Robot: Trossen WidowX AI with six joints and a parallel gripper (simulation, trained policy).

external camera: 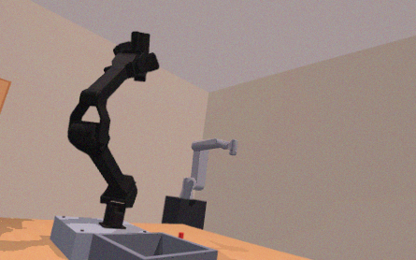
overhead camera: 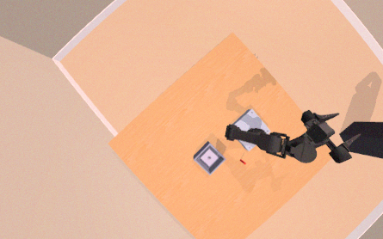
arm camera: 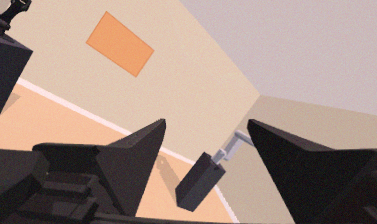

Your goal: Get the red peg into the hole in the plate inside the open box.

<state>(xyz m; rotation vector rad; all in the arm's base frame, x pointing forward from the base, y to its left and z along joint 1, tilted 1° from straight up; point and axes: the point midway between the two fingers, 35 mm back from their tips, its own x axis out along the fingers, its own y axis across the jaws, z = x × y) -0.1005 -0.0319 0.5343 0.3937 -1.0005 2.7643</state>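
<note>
Right now the red peg is 57 cm below my gripper tip, 28 cm ahead of it and 17 cm to the left of it. Round my gripper tip: grey box: 58 cm below, 46 cm ahead, 1 cm to the right; plate: 56 cm below, 46 cm ahead, 1 cm to the right.
</note>
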